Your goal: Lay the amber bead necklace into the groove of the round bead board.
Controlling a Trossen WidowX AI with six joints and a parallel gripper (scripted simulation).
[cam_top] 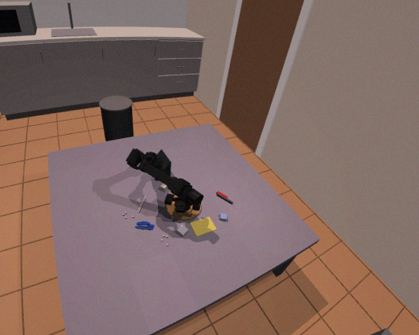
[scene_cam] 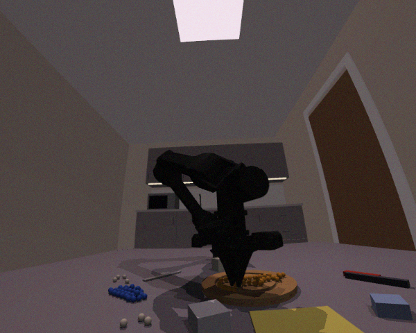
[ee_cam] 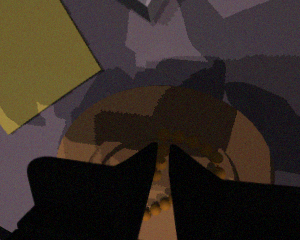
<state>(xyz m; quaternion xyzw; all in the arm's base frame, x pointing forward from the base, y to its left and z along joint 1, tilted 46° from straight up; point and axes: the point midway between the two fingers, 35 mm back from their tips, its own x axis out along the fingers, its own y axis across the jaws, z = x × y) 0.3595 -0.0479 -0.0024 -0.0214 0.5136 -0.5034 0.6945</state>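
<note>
My gripper tip is 40 mm past the round wooden bead board, 30 mm to the right of it and 10 mm above it. Also, from my gripper tip: blue block (140 mm ahead, 190 mm to the left, 10 mm below); grey block (110 mm ahead, 60 mm to the right); yellow pad (130 mm ahead, 60 mm to the left, 10 mm below).
</note>
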